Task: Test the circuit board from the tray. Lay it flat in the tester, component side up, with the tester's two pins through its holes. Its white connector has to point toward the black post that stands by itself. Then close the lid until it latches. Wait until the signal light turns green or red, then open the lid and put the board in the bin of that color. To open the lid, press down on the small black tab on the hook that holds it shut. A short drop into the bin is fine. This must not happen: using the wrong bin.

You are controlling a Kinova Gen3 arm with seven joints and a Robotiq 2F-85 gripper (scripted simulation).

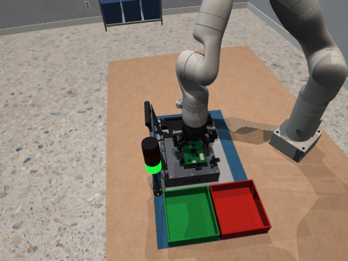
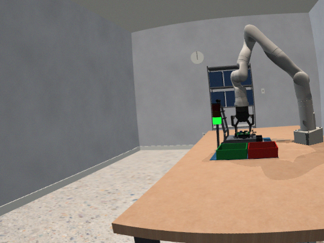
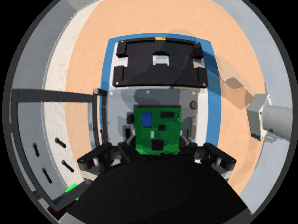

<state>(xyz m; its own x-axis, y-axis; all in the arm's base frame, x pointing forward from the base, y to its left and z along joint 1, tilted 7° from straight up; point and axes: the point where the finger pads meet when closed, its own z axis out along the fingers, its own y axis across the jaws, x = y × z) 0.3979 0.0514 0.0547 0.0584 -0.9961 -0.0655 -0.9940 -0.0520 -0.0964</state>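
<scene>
Right now my hand is 1 cm above the green circuit board. Also, from my hand: red bin: 12 cm behind, 19 cm to the left, 7 cm below; then green bin: 3 cm ahead, 20 cm to the left, 7 cm below; then tester lid: 12 cm ahead, 1 cm to the left, 10 cm above.
</scene>
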